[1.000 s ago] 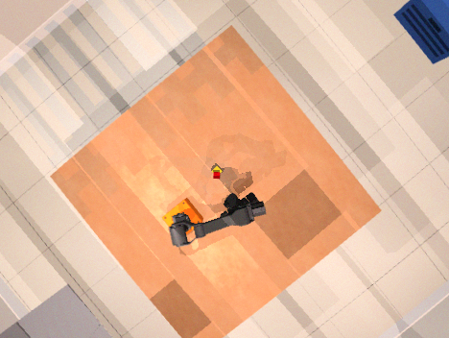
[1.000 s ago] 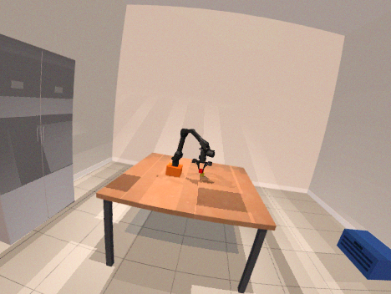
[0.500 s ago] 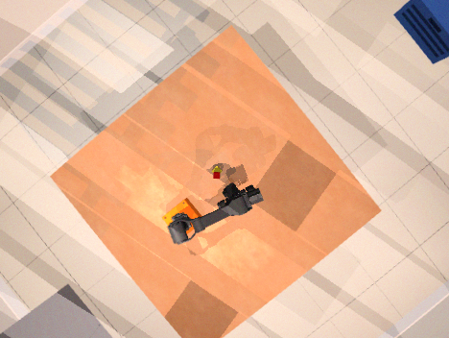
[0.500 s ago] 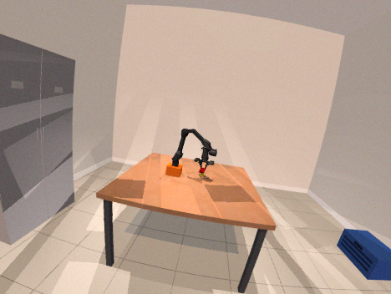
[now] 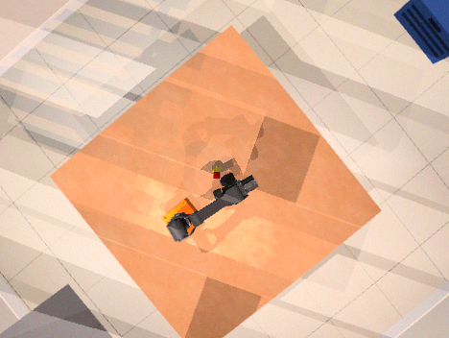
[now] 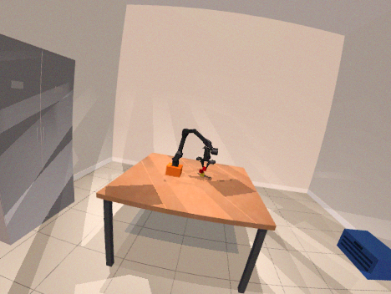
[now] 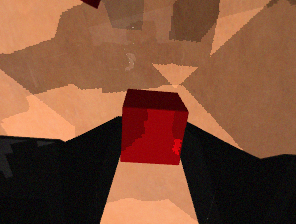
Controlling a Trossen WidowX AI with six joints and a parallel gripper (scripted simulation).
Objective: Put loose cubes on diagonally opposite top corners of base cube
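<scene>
My gripper tip is now 10 mm past the yellow cube, 120 mm to the right of it and 100 mm above it.
</scene>
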